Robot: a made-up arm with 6 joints.
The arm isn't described. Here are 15 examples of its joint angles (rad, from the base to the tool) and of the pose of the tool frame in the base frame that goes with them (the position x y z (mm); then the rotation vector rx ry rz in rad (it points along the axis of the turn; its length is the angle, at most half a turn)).
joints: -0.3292 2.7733 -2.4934 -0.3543 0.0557 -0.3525
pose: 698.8 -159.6 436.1 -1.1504 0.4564 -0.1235
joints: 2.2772 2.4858 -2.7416 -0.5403 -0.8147 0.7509
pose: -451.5 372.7 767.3 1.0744 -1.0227 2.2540
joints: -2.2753 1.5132 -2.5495 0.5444 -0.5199 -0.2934
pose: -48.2 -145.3 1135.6 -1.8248 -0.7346 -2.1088
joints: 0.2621 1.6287 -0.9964 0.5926 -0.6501 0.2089
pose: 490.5 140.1 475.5 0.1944 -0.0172 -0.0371
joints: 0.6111 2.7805 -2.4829 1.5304 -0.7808 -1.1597
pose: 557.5 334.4 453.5 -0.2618 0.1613 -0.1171
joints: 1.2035 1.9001 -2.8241 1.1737 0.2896 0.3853
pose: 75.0 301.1 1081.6 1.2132 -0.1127 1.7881
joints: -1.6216 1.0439 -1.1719 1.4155 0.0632 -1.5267
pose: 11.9 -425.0 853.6 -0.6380 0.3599 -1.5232
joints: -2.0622 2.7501 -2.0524 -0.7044 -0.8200 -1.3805
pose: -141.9 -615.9 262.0 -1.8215 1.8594 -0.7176
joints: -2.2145 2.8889 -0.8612 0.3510 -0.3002 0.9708
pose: 19.9 -102.2 -53.2 2.1851 0.2475 -2.1989
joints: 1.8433 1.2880 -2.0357 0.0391 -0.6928 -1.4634
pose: -148.4 147.1 1084.2 -0.1515 -1.5445 -0.0084
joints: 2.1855 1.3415 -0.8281 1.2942 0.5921 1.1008
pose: -326.1 301.1 486.3 0.0822 2.3416 1.1129
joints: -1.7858 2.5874 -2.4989 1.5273 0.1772 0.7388
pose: -86.1 -701.2 553.0 1.2993 -1.3849 -1.1108
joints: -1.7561 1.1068 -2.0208 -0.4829 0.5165 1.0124
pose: 27.6 -226.1 1080.7 -0.3864 -0.5064 -1.8695
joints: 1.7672 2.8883 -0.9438 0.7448 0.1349 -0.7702
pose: -66.8 87.5 -75.6 -1.9559 1.2425 1.6699
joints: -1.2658 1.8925 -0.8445 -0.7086 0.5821 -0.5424
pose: 208.2 -385.6 204.5 -0.4219 1.9172 0.1870
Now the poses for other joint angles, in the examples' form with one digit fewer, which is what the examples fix.
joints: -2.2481 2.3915 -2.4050 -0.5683 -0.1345 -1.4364
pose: -301 -613 649 -1.368 2.538 -0.958
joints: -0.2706 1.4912 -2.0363 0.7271 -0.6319 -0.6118
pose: 335 -84 1025 -0.366 -0.950 -0.833
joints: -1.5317 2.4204 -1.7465 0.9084 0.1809 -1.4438
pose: 96 -665 335 -0.285 1.107 -0.848
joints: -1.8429 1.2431 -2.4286 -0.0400 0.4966 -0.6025
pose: 72 -112 1170 -1.429 0.586 -1.964
